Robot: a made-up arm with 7 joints.
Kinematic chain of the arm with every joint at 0, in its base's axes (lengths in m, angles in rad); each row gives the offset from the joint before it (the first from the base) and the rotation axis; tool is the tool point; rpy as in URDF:
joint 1: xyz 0 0 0.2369 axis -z
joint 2: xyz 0 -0.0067 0.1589 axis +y
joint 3: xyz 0 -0.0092 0.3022 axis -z
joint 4: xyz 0 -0.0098 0.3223 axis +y
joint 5: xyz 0 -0.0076 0.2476 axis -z
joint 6: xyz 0 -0.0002 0.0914 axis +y
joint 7: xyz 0 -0.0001 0.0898 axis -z
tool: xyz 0 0 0 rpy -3.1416 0 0
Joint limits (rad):
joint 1: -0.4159..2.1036
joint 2: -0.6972..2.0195
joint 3: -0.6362..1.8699
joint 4: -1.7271..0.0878
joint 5: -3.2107..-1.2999
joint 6: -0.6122..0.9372
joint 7: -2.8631..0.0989
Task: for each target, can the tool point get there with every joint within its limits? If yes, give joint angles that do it. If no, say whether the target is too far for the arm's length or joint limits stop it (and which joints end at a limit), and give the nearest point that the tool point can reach.
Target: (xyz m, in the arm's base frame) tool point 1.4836 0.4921 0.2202
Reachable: no: too far | nearest point 0.9940 0.3297 0.2781 | short by 0.519 m
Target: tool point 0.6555 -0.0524 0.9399
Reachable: yes | joints 0.4350 1.2579 0.6842 -1.2747 -3.0110 -0.0521 -1.9250
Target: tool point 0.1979 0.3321 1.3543
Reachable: yes | joints 1.7590 -0.3295 1.5513 -0.3918 -2.4102 -0.2269 -2.5478
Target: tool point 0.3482 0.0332 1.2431
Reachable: yes | joints 0.2733 0.7066 0.3991 -0.8248 -2.6440 0.7909 -0.2838
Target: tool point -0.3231 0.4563 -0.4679
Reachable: no: joint limits stop it (at a limit: joint 1, joint 2, joint 3, joint 4, joint 6) | nearest point 0.2452 0.4753 0.0159 | short by 0.747 m
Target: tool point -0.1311 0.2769 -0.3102
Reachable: no: joint limits stop it (at a limit: joint 1, joint 2, joint 3, joint 4, joint 6) | nearest point 0.2412 0.4733 0.0210 | short by 0.536 m
